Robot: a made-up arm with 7 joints.
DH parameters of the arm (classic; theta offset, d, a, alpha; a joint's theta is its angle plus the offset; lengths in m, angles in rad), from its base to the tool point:
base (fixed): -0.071 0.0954 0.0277 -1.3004
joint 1: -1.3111 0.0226 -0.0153 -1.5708
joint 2: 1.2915 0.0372 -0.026 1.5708
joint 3: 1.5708 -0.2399 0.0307 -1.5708
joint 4: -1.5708 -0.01 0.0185 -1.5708
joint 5: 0 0.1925 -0.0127 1.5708
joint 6: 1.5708 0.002 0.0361 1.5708
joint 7: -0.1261 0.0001 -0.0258 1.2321
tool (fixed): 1.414 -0.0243 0 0
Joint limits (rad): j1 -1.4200..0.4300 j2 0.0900..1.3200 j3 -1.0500..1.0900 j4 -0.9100..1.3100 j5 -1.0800..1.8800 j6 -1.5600..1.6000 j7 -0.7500..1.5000
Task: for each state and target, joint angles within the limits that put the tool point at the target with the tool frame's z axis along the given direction. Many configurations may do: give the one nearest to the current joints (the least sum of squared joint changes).
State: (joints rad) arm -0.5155 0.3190 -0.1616 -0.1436 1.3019 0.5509 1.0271
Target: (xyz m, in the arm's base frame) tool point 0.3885 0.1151 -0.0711 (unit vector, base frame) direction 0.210 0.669 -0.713
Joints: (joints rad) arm -0.6780 0.6367 -0.3566 0.5974 1.8305 0.5131 0.3516
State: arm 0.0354 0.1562 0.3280 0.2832 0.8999 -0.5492 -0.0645
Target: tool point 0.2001 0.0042 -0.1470 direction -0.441 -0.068 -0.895
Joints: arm 0.1104 0.1576 -0.3670 -0.2138 1.5804 -0.5945 0.0783
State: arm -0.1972 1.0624 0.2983 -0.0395 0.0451 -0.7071 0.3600
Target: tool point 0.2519 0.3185 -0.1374 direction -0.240 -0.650 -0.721
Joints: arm -0.1645 0.8815 -0.0143 0.7235 0.3962 -0.6445 0.2338
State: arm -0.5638 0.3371 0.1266 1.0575 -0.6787 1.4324 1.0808
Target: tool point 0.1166 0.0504 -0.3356 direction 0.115 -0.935 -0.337
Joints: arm -0.1363 0.0900 -0.0935 1.2210 -0.9441 1.5913 0.8753
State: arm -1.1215 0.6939 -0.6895 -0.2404 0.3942 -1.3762 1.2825
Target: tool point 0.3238 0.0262 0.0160 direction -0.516 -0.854 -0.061
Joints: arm -0.7570 0.8545 -0.5573 -0.3322 0.3705 -0.9274 1.3676
